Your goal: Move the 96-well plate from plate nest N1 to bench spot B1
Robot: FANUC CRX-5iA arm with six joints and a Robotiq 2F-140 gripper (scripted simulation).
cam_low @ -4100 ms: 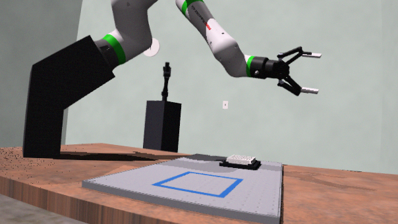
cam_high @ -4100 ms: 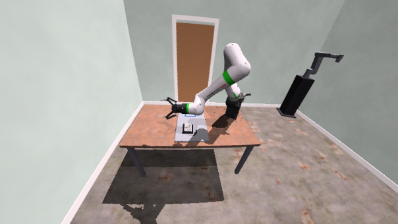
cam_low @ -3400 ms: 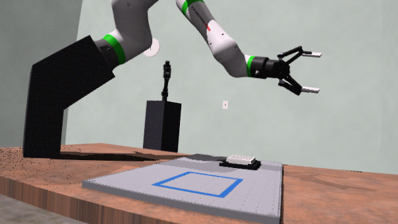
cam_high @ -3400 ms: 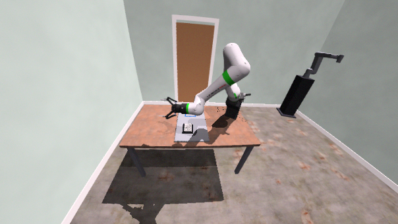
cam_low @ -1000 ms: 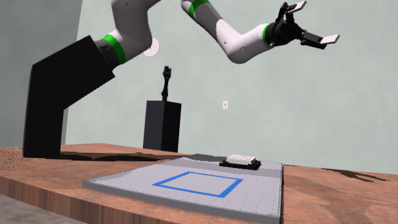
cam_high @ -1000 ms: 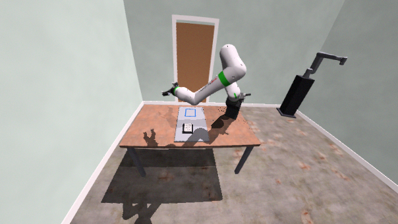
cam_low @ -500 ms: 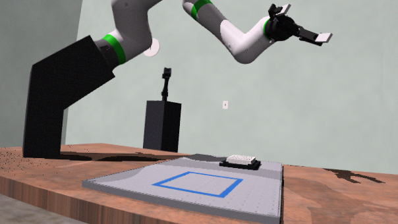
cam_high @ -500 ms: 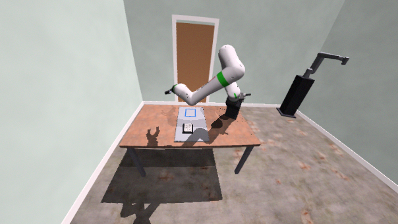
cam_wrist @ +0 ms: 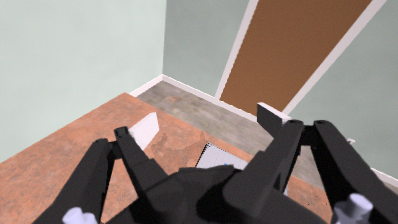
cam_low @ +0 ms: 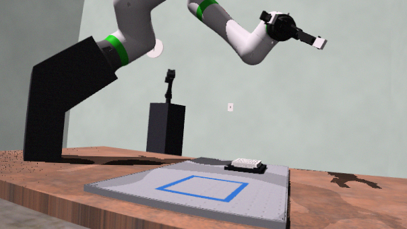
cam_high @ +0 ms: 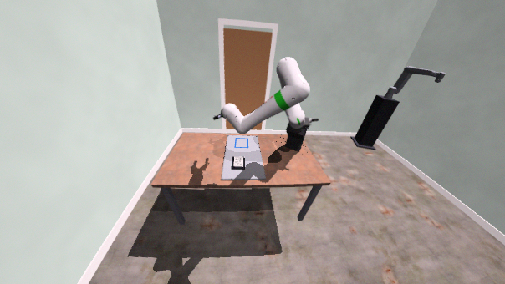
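Right now the white 96-well plate is 38 cm below my hand, 20 cm behind it and 16 cm to the left of it. The rest, counted from my hand: black plate nest 39 cm below, 20 cm behind, 16 cm to the left.
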